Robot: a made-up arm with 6 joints.
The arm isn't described. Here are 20 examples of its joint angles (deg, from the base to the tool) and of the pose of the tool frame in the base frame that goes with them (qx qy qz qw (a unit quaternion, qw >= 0); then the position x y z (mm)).
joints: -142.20 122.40 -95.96 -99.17 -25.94 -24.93
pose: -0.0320 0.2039 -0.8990 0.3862 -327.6 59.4 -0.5
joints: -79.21 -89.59 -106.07 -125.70 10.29 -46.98
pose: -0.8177 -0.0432 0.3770 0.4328 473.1 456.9 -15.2
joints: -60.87 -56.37 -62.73 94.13 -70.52 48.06
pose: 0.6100 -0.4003 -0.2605 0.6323 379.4 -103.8 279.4
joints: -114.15 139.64 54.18 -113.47 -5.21 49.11
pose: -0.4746 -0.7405 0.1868 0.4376 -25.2 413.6 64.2
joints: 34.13 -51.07 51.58 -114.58 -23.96 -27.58
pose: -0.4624 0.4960 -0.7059 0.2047 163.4 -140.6 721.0
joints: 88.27 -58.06 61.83 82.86 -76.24 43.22
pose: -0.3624 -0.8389 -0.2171 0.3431 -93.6 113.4 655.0
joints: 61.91 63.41 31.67 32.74 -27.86 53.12
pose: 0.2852 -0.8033 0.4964 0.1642 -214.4 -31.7 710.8
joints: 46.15 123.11 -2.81 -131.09 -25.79 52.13
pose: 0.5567 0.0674 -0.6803 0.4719 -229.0 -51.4 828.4
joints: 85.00 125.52 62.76 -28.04 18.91 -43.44
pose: 0.5074 0.1098 -0.1165 0.8467 276.4 -331.8 892.1
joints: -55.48 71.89 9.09 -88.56 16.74 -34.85
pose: -0.1481 0.1825 -0.0243 0.9717 87.5 548.9 450.6
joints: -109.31 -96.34 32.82 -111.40 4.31 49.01
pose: 0.7493 0.3144 0.4552 0.3640 263.0 203.4 194.9
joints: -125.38 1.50 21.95 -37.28 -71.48 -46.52
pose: 0.3803 -0.7196 -0.5782 0.0568 -297.9 188.4 112.4
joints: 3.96 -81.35 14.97 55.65 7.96 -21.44
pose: 0.2928 0.8507 0.0814 0.4289 323.3 646.0 363.2
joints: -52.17 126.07 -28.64 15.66 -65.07 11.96
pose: 0.4117 0.6638 0.3121 0.5408 -83.1 822.7 316.5
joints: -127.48 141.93 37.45 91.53 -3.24 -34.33
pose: 0.6294 -0.6976 -0.1780 0.2926 -306.3 -64.9 -41.8
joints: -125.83 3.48 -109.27 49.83 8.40 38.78
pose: 0.3892 0.9038 0.1682 0.0579 -20.5 360.3 621.3
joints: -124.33 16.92 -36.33 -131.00 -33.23 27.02
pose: -0.2624 0.2021 0.0634 0.9414 109.9 92.6 462.3
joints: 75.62 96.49 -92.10 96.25 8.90 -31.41
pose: -0.2378 0.7846 -0.5468 0.1698 -461.0 -587.1 377.5
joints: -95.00 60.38 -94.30 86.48 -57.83 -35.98
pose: -0.1874 -0.5674 -0.5641 0.5698 -512.7 504.0 804.9
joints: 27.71 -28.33 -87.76 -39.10 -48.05 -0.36
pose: -0.1894 0.1455 0.9063 0.3487 14.7 306.6 361.0
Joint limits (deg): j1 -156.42..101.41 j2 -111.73..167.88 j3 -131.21..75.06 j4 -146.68..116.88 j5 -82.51..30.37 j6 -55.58..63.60
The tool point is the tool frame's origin. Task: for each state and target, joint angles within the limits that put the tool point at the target. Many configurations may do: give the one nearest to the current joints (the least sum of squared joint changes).
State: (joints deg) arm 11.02 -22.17 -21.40 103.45 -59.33 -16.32
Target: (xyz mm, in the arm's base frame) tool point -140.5 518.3 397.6
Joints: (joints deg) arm 38.71 0.76 11.62 81.95 -73.41 -8.08
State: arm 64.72 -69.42 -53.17 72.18 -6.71 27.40
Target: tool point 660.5 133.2 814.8
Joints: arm 56.88 -97.30 -39.62 78.57 0.47 10.49
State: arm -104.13 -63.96 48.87 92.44 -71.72 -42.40
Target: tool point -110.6 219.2 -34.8
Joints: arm -90.81 -65.97 66.73 84.78 -69.31 -30.49
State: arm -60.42 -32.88 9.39 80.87 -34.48 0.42
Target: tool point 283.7 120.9 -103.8
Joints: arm -68.75 -53.95 14.64 86.45 -40.24 -29.00
